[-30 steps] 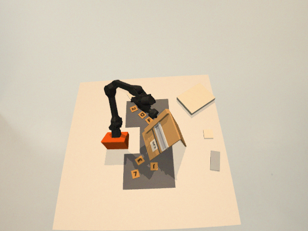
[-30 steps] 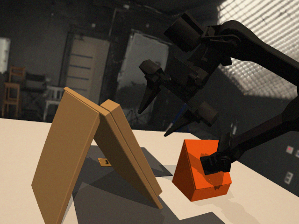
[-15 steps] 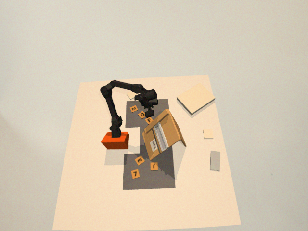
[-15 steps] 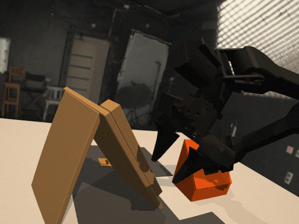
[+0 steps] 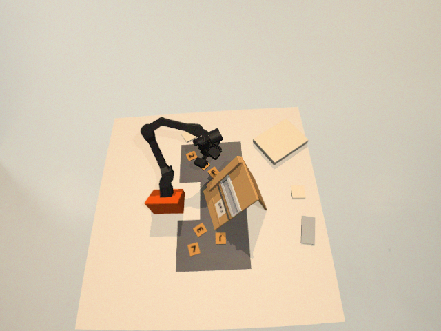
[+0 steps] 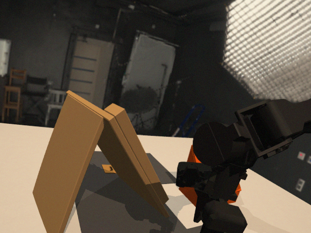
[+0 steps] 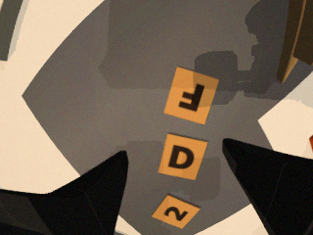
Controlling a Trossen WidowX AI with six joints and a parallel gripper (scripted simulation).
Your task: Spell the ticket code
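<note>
Right now my gripper tip is 50 mm past the d tile, 20 mm to the right of it and 90 mm above it. The rest, counted from my gripper tip: cream slab: 440 mm ahead, 140 mm to the left, 80 mm below; white ticket: 40 mm ahead, 290 mm to the right, 10 mm below; grey plate: 500 mm ahead, 430 mm to the right, 90 mm below.
</note>
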